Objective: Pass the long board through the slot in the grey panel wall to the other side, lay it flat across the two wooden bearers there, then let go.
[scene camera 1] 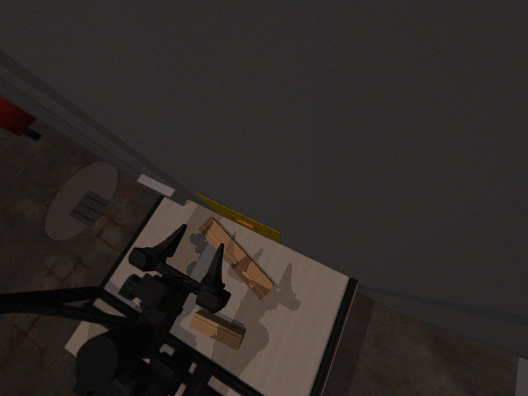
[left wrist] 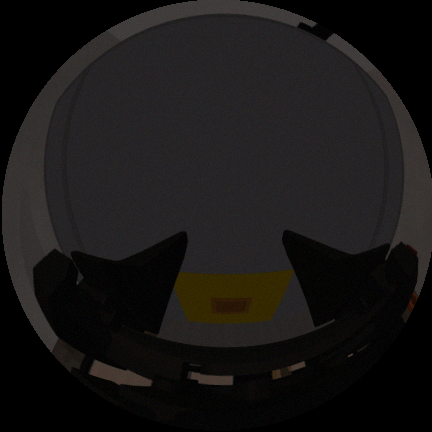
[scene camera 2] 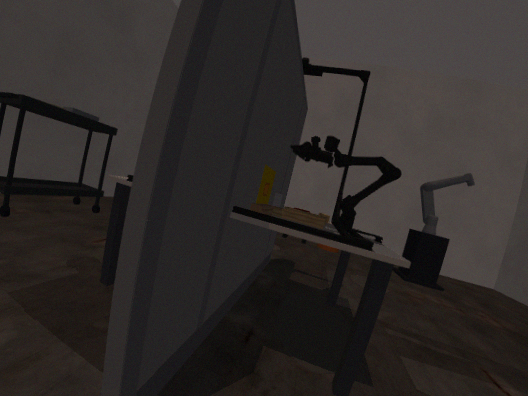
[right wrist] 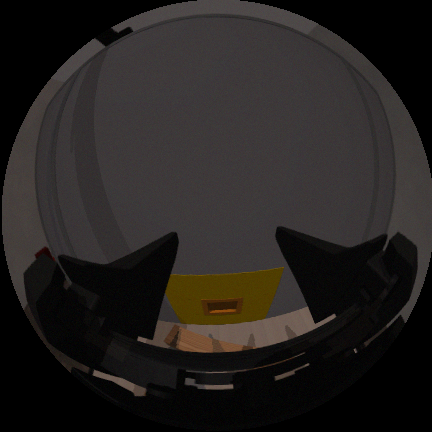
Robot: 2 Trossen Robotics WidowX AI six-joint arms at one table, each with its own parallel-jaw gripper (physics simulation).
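Pixels of known places: left gripper, between the fingertips: [left wrist: 235,236] [scene camera 2: 291,148]; right gripper, between the fingertips: [scene camera 1: 203,233] [right wrist: 227,234]; left arm's base, origin of its link: [scene camera 2: 344,227]; right arm's base, origin of its link: [scene camera 1: 180,362].
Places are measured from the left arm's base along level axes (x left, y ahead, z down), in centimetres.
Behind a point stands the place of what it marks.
Observation:
The long board [scene camera 1: 252,274] {y 60.9, x 8.1, z -2.1 cm} [right wrist: 200,341] {y 55.1, x -6.1, z -2.0 cm} lies aslant on the table before the wall in scene camera 1, apart from the fingers. A shorter wooden block [scene camera 1: 218,331] {y 78.3, x 6.7, z -4.4 cm} lies nearer the arm. The grey panel wall [scene camera 1: 325,150] {y 48.2, x 15.3, z -58.6 cm} [scene camera 2: 225,125] {y 43.3, x 56.5, z -22.3 cm} [left wrist: 225,150] {y 43.3, x 0.6, z -40.5 cm} [right wrist: 225,150] {y 48.2, x 0.8, z -40.3 cm} has an orange-rimmed slot [scene camera 1: 242,220] {y 48.3, x -0.3, z -11.4 cm} [scene camera 2: 266,189] {y 43.9, x -4.0, z -8.7 cm} [left wrist: 230,305] {y 44.8, x -0.8, z -6.2 cm} [right wrist: 222,307] {y 47.1, x -0.4, z -6.2 cm} in a yellow plate. Low wooden pieces [scene camera 2: 306,216] {y 18.7, x 15.7, z -1.5 cm} lie on the left arm's table; they overlap and are hard to tell apart. My right gripper [scene camera 1: 203,236] {y 56.5, x 0.0, z -32.4 cm} [right wrist: 227,234] {y 56.5, x 0.0, z -32.4 cm} is open and empty above its table. My left gripper [scene camera 2: 294,147] {y 35.0, x 0.0, z -32.4 cm} [left wrist: 235,236] {y 35.0, x 0.0, z -32.4 cm} is open and empty, raised facing the wall.
The right arm's table [scene camera 1: 310,310] {y 62.5, x 28.5, z 1.9 cm} and the left arm's table [scene camera 2: 395,256] {y -11.7, x 35.9, z 1.9 cm} stand on opposite sides of the wall. A black camera post [scene camera 2: 358,115] {y 3.0, x -34.1, z -70.6 cm} rises behind the left arm. A dark cart [scene camera 2: 60,112] and a grey arm on a black pedestal [scene camera 2: 425,257] stand farther off.

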